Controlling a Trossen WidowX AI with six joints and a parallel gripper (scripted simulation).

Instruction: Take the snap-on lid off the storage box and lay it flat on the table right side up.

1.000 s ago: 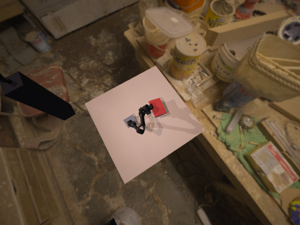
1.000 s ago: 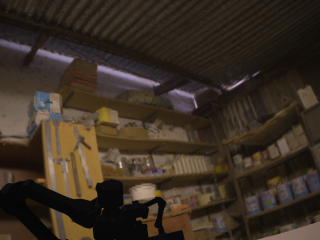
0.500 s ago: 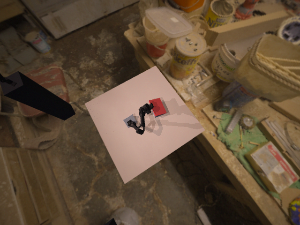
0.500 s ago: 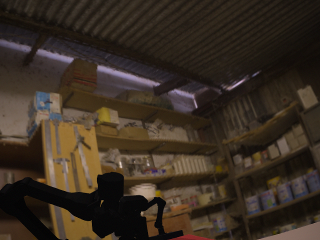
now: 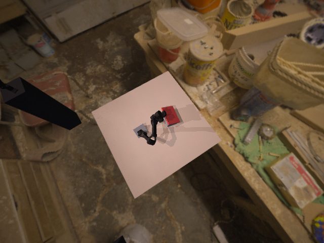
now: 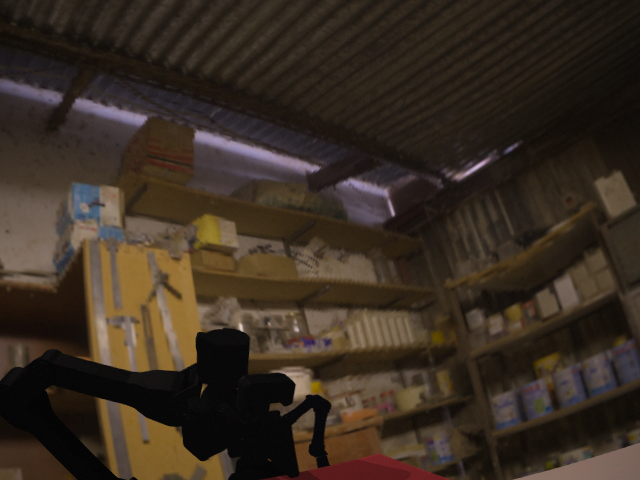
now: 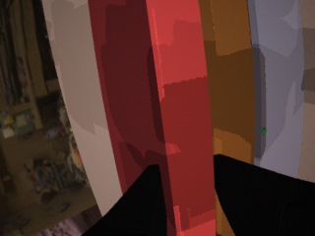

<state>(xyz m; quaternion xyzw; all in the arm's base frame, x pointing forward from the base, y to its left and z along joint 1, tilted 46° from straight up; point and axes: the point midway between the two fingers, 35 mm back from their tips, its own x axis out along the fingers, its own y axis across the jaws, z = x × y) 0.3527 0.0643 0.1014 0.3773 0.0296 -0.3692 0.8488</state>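
My gripper tip is 7 cm short of the red lid, 2 cm to the left of it and 3 cm above it. Also, from my gripper tip: storage box (6 cm ahead, 1 cm to the right, 10 cm below).
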